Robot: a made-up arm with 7 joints. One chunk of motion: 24 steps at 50 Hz.
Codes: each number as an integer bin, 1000 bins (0 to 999) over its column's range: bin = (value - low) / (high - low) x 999, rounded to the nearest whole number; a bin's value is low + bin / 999 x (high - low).
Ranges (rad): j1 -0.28..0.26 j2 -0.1..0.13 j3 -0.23..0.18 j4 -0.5..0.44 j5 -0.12..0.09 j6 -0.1..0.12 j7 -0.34..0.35
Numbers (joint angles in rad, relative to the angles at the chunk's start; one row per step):
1: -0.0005 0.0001 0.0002 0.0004 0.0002 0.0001 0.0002
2: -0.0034 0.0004 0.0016 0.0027 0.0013 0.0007 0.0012
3: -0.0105 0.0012 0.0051 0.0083 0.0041 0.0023 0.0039
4: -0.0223 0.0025 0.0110 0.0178 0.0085 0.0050 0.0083
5: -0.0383 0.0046 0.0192 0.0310 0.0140 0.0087 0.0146
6: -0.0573 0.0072 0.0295 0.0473 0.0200 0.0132 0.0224
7: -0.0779 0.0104 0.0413 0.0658 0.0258 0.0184 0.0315
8: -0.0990 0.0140 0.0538 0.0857 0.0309 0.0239 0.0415
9: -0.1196 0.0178 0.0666 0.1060 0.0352 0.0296 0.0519
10: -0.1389 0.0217 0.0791 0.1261 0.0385 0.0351 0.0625
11: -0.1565 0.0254 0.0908 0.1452 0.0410 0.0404 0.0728
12: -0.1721 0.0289 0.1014 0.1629 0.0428 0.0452 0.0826
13: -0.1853 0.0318 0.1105 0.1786 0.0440 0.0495 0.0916
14: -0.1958 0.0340 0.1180 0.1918 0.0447 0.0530 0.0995
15: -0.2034 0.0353 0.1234 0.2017 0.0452 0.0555 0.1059
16: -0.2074 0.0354 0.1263 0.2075 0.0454 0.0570 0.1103
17: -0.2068 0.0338 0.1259 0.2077 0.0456 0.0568 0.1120
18: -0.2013 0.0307 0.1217 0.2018 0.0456 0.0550 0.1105
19: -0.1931 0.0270 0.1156 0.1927 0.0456 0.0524 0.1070
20: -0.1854 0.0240 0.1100 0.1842 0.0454 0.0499 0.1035
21: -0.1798 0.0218 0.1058 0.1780 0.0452 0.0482 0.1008
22: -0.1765 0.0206 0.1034 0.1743 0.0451 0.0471 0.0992
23: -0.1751 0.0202 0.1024 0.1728 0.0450 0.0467 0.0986
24: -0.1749 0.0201 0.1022 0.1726 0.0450 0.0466 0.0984
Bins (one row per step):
1: 517 435 561 532 572 455 493
2: 512 436 564 534 577 457 494
3: 499 440 573 540 590 465 498
4: 477 445 587 550 611 477 504
5: 447 454 607 564 637 494 513
6: 412 466 632 582 666 514 525
7: 374 480 661 601 694 538 538
8: 335 495 692 622 718 563 552
9: 297 512 723 644 738 589 567
10: 261 529 753 665 754 613 583
11: 228 545 782 686 766 638 598
12: 200 560 807 705 774 659 612
13: 175 572 830 721 780 679 625
14: 156 582 848 735 784 695 636
15: 142 588 861 746 786 706 646
16: 134 588 868 752 787 713 652
17: 135 581 867 752 788 712 654
18: 146 568 857 746 788 704 652
19: 161 552 842 736 788 692 647
20: 175 539 828 727 787 681 642
21: 185 529 818 721 786 673 638
22: 191 524 812 717 785 668 636
23: 194 522 810 715 785 666 635
24: 194 522 809 715 785 666 635

